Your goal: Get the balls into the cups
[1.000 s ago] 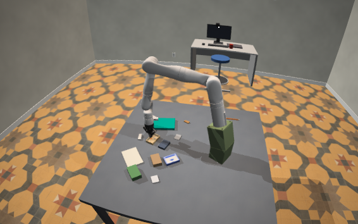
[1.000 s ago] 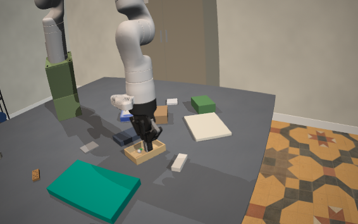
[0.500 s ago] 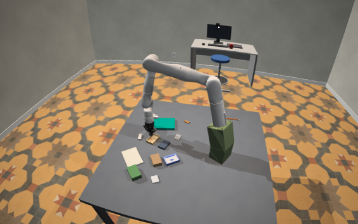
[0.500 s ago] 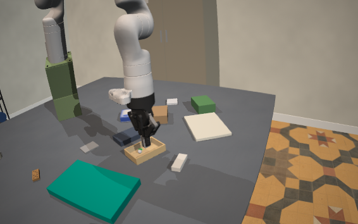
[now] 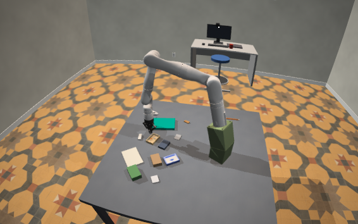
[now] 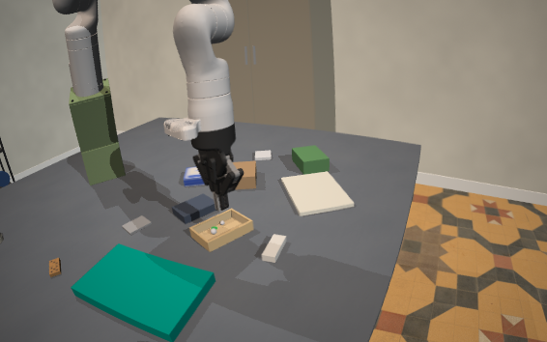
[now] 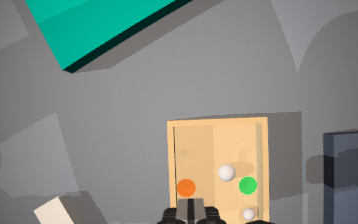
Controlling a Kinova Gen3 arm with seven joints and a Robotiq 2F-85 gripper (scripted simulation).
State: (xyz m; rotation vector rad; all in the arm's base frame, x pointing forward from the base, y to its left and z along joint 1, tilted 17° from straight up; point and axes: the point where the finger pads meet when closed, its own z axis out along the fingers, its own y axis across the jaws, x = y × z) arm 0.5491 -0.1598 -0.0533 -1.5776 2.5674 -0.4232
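Now: the covered wooden puzzle 8 cm below my hand, 2 cm behind it and 1 cm to the left of it. From my hand the other things lie so: teal slab: 19 cm to the right, 8 cm behind, 7 cm below; small white block: 10 cm ahead, 8 cm below, 1 cm to the right; dark blue block: 11 cm behind, 7 cm to the left, 7 cm below.
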